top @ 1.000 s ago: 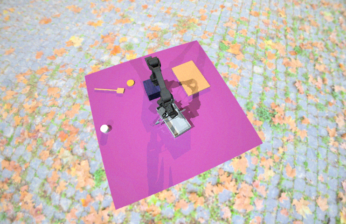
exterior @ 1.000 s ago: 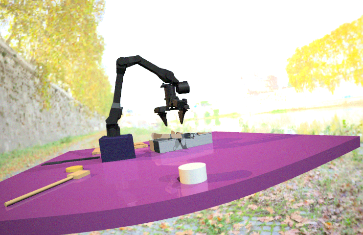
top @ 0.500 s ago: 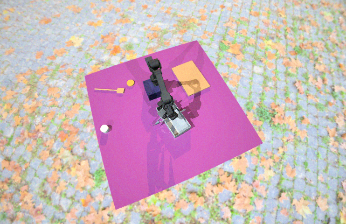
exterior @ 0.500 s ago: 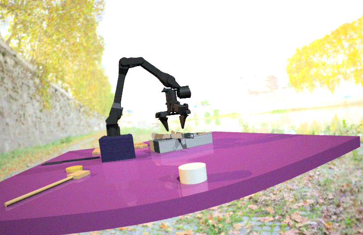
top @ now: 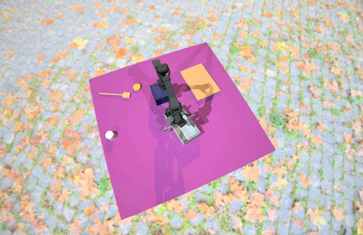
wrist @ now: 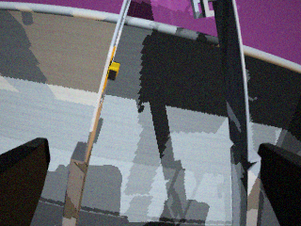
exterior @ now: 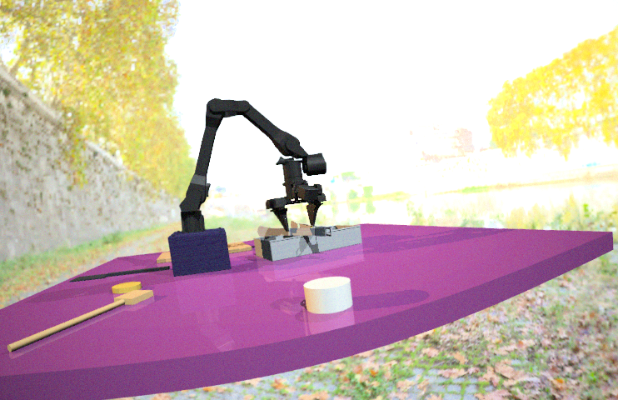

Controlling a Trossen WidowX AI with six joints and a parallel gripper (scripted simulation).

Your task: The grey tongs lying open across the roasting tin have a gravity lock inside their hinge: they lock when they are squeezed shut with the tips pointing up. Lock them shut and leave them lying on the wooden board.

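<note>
My gripper tip is now 3 cm short of the yellow part and 3 cm to the left of it. Round my gripper tip: grey roasting tin: 3 cm ahead, 4 cm to the left, 4 cm below; wooden board: 29 cm behind, 39 cm to the left, 6 cm below; white cylinder: 15 cm behind, 54 cm to the right, 5 cm below.
</note>
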